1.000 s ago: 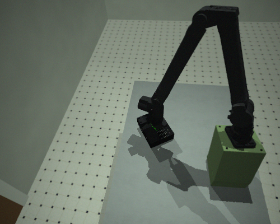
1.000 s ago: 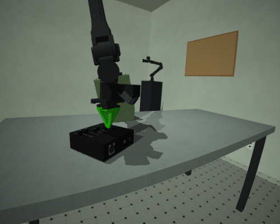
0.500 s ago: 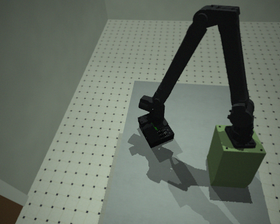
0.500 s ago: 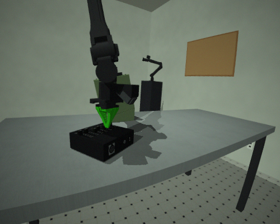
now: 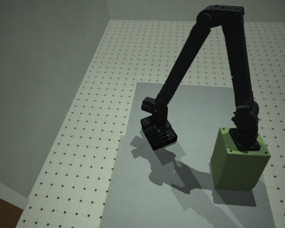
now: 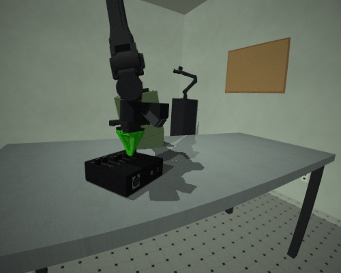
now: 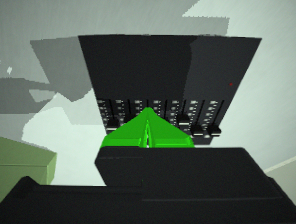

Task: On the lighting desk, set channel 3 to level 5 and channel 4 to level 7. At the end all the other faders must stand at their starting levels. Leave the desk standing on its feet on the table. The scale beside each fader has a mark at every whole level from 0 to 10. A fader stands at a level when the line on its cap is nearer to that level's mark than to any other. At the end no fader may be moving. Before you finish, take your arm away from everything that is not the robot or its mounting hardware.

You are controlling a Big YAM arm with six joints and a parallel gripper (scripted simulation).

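My hand is 10 mm past the channel 3 fader cap and 10 mm above it. Also, from my hand: channel 4 fader cap (10 mm behind, 30 mm to the right, 10 mm below).
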